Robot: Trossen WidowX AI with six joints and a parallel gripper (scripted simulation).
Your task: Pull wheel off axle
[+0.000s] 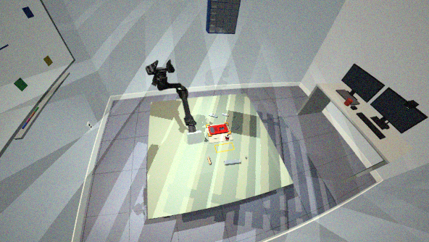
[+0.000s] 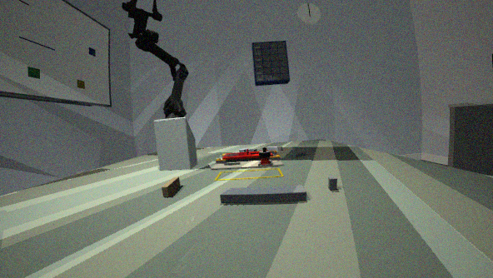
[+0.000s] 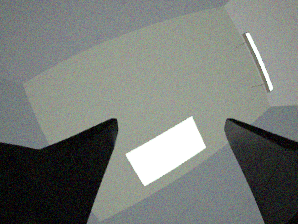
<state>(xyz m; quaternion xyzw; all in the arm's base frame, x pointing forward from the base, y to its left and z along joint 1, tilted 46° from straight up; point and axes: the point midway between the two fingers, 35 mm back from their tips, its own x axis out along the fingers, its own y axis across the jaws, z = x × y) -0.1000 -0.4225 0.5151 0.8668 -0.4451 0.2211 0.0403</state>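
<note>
Right now my gripper tip is 800 mm above the black disc, 510 mm short of it and 70 mm to the left of it. Round my gripper tip: brown block: 820 mm below, 300 mm to the right, 290 mm ahead; upright axle: 800 mm below, 510 mm ahead, 70 mm to the right.
</note>
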